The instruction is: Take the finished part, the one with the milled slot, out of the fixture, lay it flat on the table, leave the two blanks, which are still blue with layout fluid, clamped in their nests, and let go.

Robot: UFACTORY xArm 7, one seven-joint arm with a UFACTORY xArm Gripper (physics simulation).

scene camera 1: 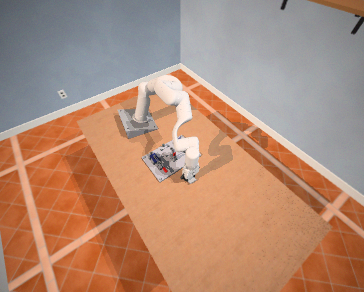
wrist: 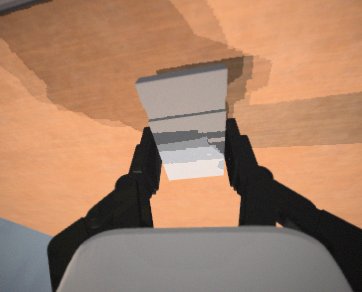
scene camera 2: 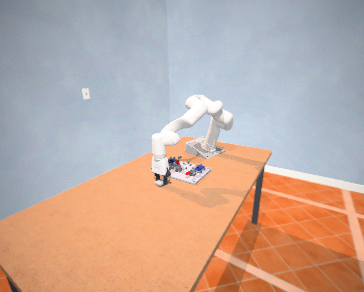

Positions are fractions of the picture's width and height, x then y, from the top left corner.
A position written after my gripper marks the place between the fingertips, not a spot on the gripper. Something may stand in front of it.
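A finished part (wrist: 0.52,0.38) is there for me to see. So is my gripper (wrist: 0.53,0.47).
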